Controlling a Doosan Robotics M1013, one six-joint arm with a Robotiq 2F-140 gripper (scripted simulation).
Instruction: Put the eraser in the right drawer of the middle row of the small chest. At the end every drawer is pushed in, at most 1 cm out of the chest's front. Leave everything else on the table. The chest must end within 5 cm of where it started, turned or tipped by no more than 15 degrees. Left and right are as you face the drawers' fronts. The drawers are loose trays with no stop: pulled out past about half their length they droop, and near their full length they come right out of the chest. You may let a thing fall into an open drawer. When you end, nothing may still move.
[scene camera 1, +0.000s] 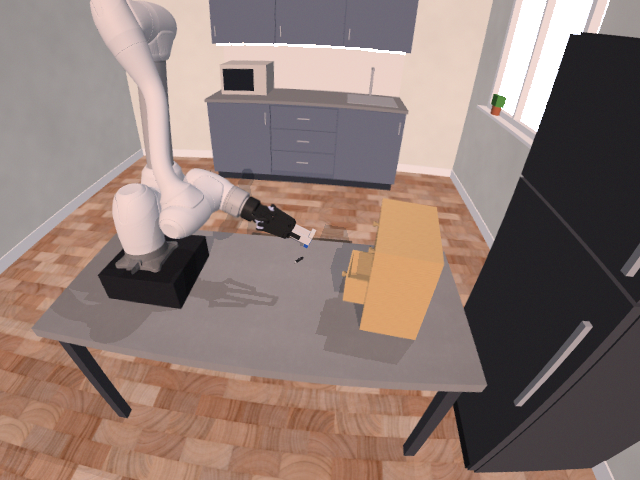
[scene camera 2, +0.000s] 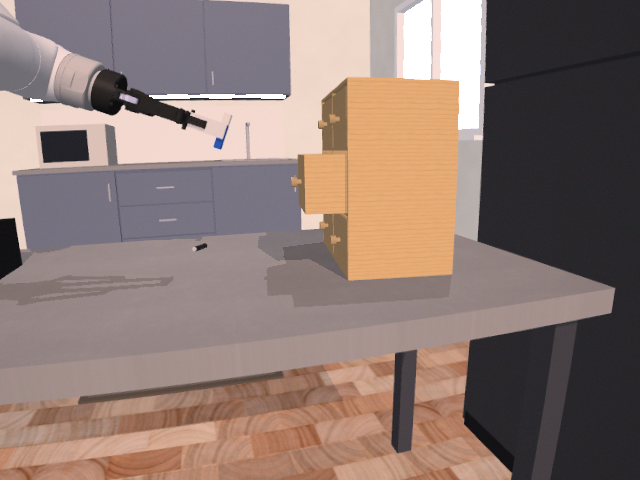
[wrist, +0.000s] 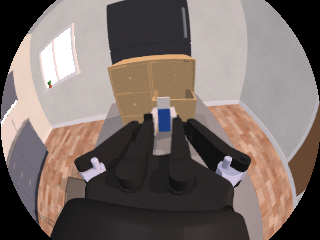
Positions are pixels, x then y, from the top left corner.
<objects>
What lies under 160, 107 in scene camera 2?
The gripper.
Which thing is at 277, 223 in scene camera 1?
The gripper.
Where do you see the gripper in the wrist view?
At 164, 113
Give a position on a wooden chest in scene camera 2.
At 402, 133
</objects>
